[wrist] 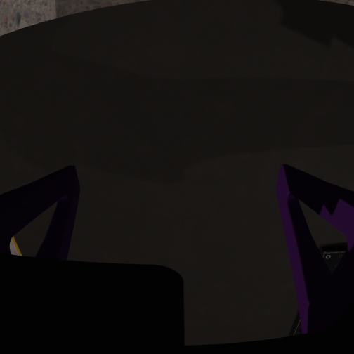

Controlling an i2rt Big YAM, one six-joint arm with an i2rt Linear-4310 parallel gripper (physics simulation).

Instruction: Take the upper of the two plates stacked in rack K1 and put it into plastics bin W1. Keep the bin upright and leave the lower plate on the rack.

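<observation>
My gripper [177,176] is open, with its two dark purple fingers wide apart at the left and right of the wrist view and nothing between them. Rack K1, the two stacked plates and plastics bin W1 cannot be made out in this view, so where the gripper is relative to them cannot be told.
A broad dark surface [150,45] fills most of the view, with shadows across it. Speckled floor [22,19] shows at the top left. A bit of yellow line [17,247] shows past the left finger. A small dark object with a ring mark [335,256] shows through the right finger's opening.
</observation>
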